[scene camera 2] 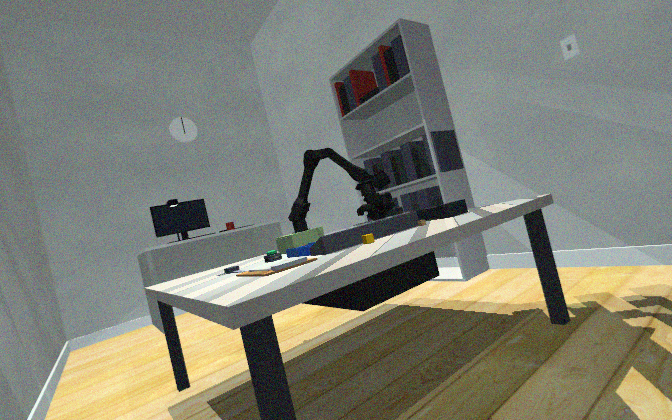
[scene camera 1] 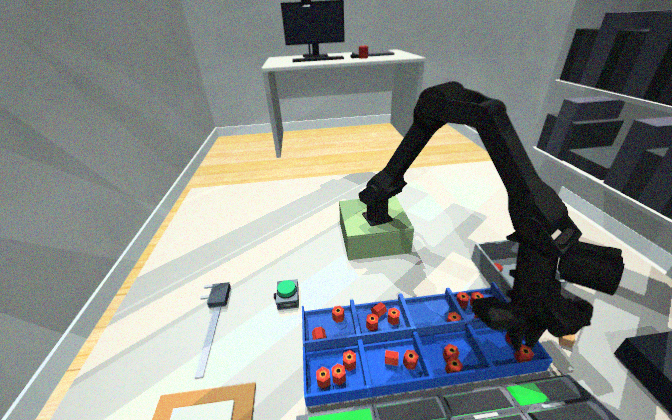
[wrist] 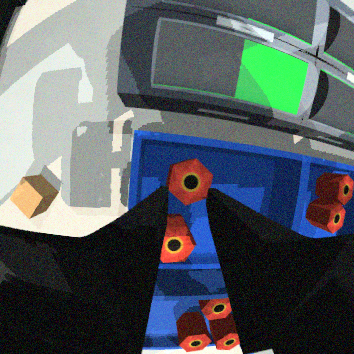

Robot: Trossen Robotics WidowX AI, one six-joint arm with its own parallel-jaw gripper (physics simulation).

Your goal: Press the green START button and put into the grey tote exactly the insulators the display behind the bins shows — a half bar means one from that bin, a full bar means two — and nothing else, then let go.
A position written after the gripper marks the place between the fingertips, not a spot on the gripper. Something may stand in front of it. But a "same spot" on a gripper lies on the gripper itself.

The gripper shows in scene camera 2 [384, 225], in scene camera 1 and in the wrist view. The same spot on the gripper: [scene camera 1: 531, 325] is [wrist: 153, 260].
